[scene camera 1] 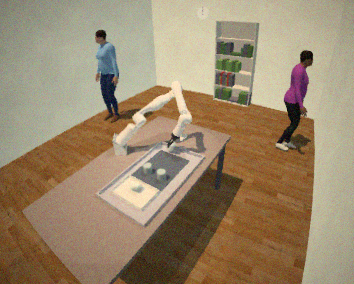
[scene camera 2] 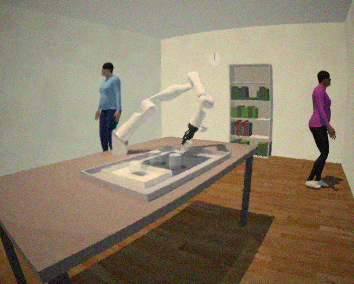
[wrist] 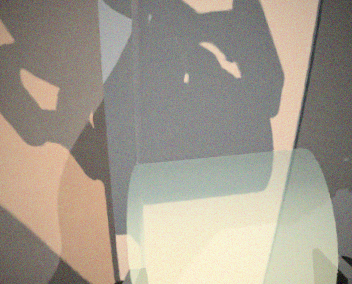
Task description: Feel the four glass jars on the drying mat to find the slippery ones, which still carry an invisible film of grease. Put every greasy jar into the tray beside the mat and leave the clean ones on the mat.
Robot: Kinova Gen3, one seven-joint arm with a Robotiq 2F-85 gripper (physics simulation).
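Frame: origin at the arm's base, x back, y right, z up, level; centimetres.
Seen in the pictures: gripper, fingertip midpoint: (scene camera 1: pixel 169 144) (scene camera 2: pixel 184 143) (wrist: pixel 231 280); arm's base at its link origin: (scene camera 1: pixel 120 141) (scene camera 2: pixel 120 137).
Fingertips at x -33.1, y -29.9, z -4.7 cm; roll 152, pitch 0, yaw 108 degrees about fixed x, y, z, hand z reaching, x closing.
Pixels of each thing's top centre, then the offset from my fingertips to it. Level surfaces: height alone.
- pale greenish glass jar at its top centre: (scene camera 2: pixel 186 140) (scene camera 1: pixel 171 143) dx -1.7, dy -0.5, dz +2.4 cm
- dark drying mat at its surface level: dz -5.8 cm
- fourth jar at its top centre: (scene camera 2: pixel 137 161) (scene camera 1: pixel 135 183) dx -15.1, dy +51.6, dz +0.8 cm
- cream tray at its top centre: (scene camera 2: pixel 135 170) (scene camera 1: pixel 134 189) dx -16.4, dy +54.4, dz -3.0 cm
- brown table at its surface level: dz -6.2 cm
My gripper (scene camera 1: pixel 170 144) (scene camera 2: pixel 185 142) is shut on a pale greenish glass jar (scene camera 1: pixel 172 148) (wrist: pixel 210 225) at the far end of the dark drying mat (scene camera 1: pixel 176 161). In the wrist view the jar fills the lower middle, with small dark finger parts at its lower left and lower right. I cannot tell whether it is raised off the mat. Two more jars stand on the mat: one jar (scene camera 1: pixel 148 168) (scene camera 2: pixel 155 154) and another jar (scene camera 1: pixel 161 174) (scene camera 2: pixel 175 160). A fourth jar (scene camera 1: pixel 137 188) (scene camera 2: pixel 138 167) is in the cream tray (scene camera 1: pixel 145 201) at the near end.
A low pale rim (scene camera 1: pixel 123 210) (scene camera 2: pixel 120 191) surrounds mat and tray on the brown table (scene camera 1: pixel 65 205) (scene camera 2: pixel 40 200). The arm's base (scene camera 1: pixel 120 146) stands at the table's left side. Two people stand on the floor behind; a bookshelf (scene camera 1: pixel 255 65) is at the back wall.
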